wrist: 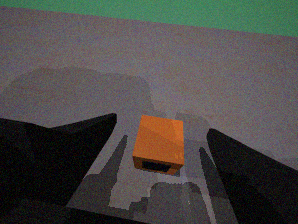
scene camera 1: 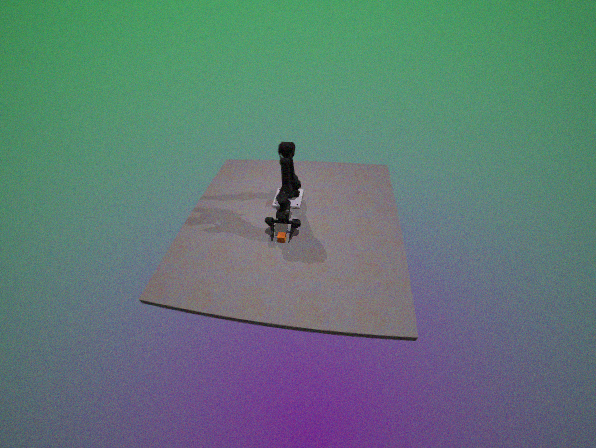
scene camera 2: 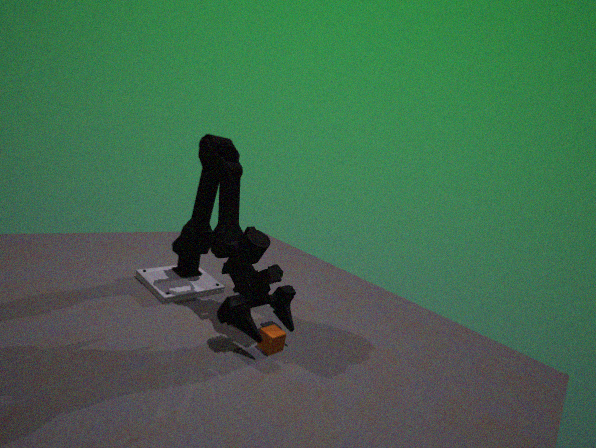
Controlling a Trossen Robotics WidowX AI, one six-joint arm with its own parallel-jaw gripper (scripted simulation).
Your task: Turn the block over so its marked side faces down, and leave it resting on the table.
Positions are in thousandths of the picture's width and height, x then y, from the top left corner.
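My gripper's open and it's holding nothing; you'd find the gripper (scene camera 2: 466, 751) there, and the wrist view has the gripper (wrist: 542, 560) too. There's also an orange block (wrist: 535, 658).
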